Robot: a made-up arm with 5 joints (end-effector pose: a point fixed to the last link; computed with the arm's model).
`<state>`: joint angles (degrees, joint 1 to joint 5).
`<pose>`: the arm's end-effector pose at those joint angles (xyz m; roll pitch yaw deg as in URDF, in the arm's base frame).
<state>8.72 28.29 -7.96 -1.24 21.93</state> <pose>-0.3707 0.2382 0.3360 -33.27 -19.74 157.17</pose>
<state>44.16 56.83 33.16 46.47 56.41</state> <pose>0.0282 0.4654 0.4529 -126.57 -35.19 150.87</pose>
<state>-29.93 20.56 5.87 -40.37 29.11</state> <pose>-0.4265 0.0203 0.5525 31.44 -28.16 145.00</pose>
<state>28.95 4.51 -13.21 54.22 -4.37</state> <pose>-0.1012 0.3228 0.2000 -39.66 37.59 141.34</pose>
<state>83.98 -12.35 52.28 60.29 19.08</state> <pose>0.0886 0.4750 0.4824 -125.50 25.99 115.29</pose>
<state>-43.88 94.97 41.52 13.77 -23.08</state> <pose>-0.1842 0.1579 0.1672 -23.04 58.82 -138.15</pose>
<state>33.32 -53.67 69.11 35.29 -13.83</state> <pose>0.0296 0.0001 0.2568 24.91 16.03 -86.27</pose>
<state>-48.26 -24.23 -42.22 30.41 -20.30</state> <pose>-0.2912 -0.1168 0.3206 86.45 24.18 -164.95</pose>
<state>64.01 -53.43 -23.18 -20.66 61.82</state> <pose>-0.4190 0.2612 0.4776 21.59 -23.35 93.43</pose>
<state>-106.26 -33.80 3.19 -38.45 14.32</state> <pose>-0.4459 0.1848 0.5834 141.15 36.06 164.14</pose>
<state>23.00 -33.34 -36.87 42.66 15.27</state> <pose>-0.1991 0.1505 0.2080 -3.68 41.46 129.62</pose>
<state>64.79 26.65 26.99 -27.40 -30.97</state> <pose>-0.4097 0.2455 0.2733 -70.47 53.15 -144.86</pose>
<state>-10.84 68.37 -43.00 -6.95 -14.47</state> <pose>-0.4067 0.3125 0.6132 -65.74 -30.66 179.16</pose>
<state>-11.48 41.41 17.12 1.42 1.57</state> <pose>-0.3226 0.1078 0.2439 -27.51 11.48 -168.93</pose>
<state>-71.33 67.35 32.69 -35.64 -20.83</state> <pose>-0.3844 -0.1781 0.5830 -4.13 -33.18 -128.27</pose>
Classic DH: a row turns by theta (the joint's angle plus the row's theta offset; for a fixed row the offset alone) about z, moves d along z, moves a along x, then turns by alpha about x. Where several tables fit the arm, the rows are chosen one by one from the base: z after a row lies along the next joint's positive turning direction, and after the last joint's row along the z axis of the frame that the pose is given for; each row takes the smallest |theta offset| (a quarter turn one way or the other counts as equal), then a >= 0, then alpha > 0; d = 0 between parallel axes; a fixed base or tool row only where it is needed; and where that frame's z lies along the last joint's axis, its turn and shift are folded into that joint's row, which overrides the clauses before.
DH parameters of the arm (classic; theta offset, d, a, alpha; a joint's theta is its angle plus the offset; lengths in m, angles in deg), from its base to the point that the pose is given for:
base (fixed): 90 0.55 0.16 90
joint 1: -90 0 0.08 0
joint 2: -78.77 -0.0758 -0.0294 95.27
joint 3: -88.95 0.0767 0.0071 -78.82
joint 4: -5.38 0.1539 0.3 -90
joint 5: -82.87 0 -0.0806 180
tool (fixed): -82.87 -0.24 0 0

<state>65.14 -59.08 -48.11 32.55 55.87</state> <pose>-0.2533 0.2842 0.2921 -17.52 6.29 75.14</pose>
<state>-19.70 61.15 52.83 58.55 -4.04</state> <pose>0.0720 0.3172 0.2711 -120.48 74.42 111.91</pose>
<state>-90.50 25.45 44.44 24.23 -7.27</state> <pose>-0.1084 -0.2348 0.5898 47.14 -26.54 -123.70</pose>
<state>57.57 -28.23 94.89 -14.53 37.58</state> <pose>0.0823 0.0392 0.3060 0.28 27.05 -130.73</pose>
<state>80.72 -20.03 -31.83 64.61 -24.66</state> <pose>-0.0978 0.4923 0.3288 -44.28 27.59 134.44</pose>
